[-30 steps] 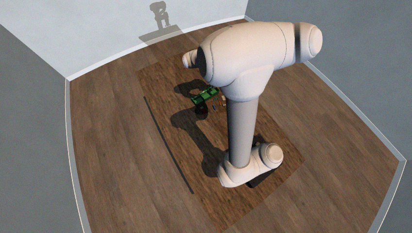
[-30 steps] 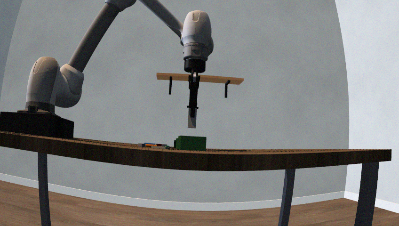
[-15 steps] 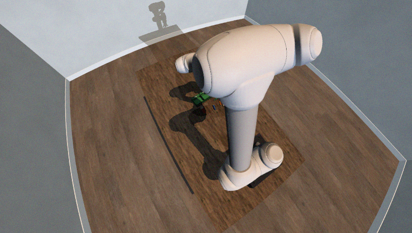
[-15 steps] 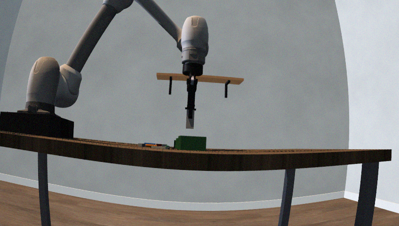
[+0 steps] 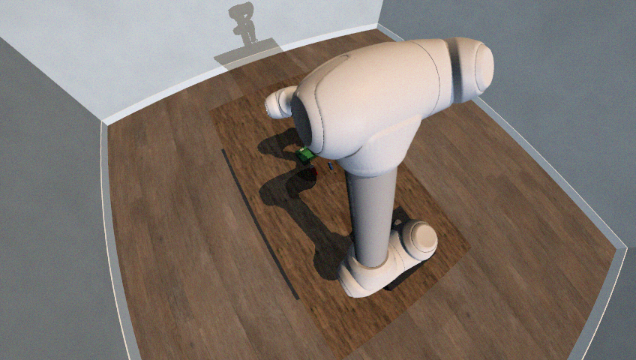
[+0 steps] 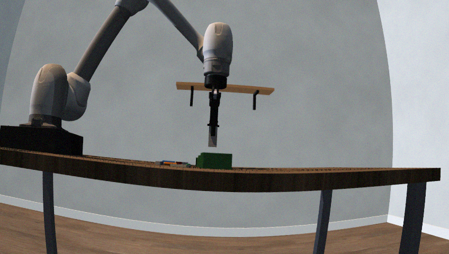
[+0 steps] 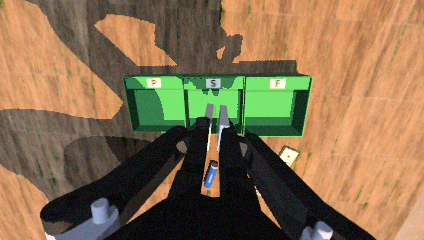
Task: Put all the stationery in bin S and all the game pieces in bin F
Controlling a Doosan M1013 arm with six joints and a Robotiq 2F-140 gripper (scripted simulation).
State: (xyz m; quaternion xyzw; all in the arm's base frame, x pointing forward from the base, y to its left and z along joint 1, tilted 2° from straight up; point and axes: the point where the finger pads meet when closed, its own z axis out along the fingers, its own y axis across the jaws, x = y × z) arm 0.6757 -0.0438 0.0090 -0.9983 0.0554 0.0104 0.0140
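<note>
Right now the green bin is 8 cm below my hand. Round my hand: green cylinder: 8 cm behind, 6 cm to the right, 10 cm below; then red block: 10 cm behind, 10 cm to the left, 10 cm below; then blue piece: 14 cm behind, 1 cm to the left, 10 cm below.
</note>
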